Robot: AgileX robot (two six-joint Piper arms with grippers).
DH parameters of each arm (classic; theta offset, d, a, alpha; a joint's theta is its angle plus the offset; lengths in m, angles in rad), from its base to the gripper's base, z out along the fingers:
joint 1: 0 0.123 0 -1.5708
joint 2: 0.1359 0 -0.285 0
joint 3: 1.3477 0 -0.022 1.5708
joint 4: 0 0.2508 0 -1.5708
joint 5: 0 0 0.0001 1.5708
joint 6: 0 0.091 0 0
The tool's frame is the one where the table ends.
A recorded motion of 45 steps. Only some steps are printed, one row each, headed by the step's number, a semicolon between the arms.
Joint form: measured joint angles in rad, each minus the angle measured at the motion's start. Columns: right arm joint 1, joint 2, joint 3, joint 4, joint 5, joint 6; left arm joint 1, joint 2, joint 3, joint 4, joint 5, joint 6.
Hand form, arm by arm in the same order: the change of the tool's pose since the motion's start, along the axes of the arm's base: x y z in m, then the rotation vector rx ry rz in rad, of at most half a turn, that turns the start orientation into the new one. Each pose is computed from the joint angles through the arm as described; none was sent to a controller.
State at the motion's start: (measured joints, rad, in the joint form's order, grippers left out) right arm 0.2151 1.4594 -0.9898 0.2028 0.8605 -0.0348; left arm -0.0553 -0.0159 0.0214 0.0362 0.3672 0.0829
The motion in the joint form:
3: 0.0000 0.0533 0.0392 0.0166 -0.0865 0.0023; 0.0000 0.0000 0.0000 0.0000 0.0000 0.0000
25: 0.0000 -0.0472 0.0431 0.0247 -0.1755 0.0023; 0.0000 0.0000 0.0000 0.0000 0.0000 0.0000
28: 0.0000 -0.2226 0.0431 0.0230 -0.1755 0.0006; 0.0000 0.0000 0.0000 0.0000 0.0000 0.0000
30: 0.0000 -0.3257 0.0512 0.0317 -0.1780 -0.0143; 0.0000 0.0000 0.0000 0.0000 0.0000 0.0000
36: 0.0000 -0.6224 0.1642 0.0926 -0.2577 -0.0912; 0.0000 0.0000 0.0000 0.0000 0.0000 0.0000
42: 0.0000 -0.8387 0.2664 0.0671 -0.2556 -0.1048; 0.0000 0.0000 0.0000 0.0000 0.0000 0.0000
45: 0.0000 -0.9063 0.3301 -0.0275 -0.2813 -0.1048; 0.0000 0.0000 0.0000 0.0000 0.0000 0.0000
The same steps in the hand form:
3: 0.0069 0.0015 -0.0228 0.0063 0.0098 -0.0255; 0.0000 0.0000 0.0000 0.0000 0.0000 0.0000
25: 0.0019 -0.0005 0.0077 0.0471 -0.1691 -0.0460; 0.0000 0.0000 0.0000 0.0000 0.0000 0.0000
28: -0.0252 -0.0065 0.0543 0.0862 -0.3403 -0.0430; 0.0000 0.0000 0.0000 0.0000 0.0000 0.0000
30: -0.0451 -0.0104 0.0770 0.1096 -0.4371 -0.0334; 0.0000 0.0000 0.0000 0.0000 0.0000 0.0000
36: -0.1089 -0.0226 0.1060 0.1772 -0.7011 -0.0080; 0.0000 0.0000 0.0000 0.0000 0.0000 0.0000
42: -0.1561 -0.0342 0.1028 0.1681 -0.8200 0.0099; 0.0000 0.0000 0.0000 0.0000 0.0000 0.0000
45: -0.1665 -0.0417 0.0907 0.0796 -0.8677 0.0259; 0.0000 0.0000 0.0000 0.0000 0.0000 0.0000

